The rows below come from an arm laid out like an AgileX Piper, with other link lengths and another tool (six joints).
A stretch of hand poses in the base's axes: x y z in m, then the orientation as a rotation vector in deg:
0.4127 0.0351 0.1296 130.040 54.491 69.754
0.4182 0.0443 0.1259 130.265 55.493 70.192
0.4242 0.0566 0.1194 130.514 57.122 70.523
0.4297 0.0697 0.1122 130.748 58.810 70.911
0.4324 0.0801 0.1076 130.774 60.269 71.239
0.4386 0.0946 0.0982 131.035 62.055 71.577
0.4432 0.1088 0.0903 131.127 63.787 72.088
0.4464 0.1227 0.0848 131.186 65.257 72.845
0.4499 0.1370 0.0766 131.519 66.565 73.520
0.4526 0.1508 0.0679 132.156 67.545 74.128
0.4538 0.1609 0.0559 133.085 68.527 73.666
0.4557 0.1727 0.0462 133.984 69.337 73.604
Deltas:
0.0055 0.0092 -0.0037 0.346 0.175 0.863
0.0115 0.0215 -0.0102 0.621 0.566 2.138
0.0170 0.0346 -0.0174 0.928 0.942 3.468
0.0197 0.0450 -0.0220 1.073 1.176 4.603
0.0259 0.0595 -0.0314 1.395 1.621 5.984
0.0305 0.0737 -0.0393 1.709 1.888 7.365
0.0337 0.0876 -0.0448 2.153 1.970 8.630
0.0372 0.1019 -0.0530 2.761 2.198 9.765
0.0399 0.1157 -0.0617 3.558 2.538 10.661
0.0411 0.1258 -0.0737 3.971 3.485 11.257
0.0430 0.1376 -0.0834 4.590 4.200 11.848

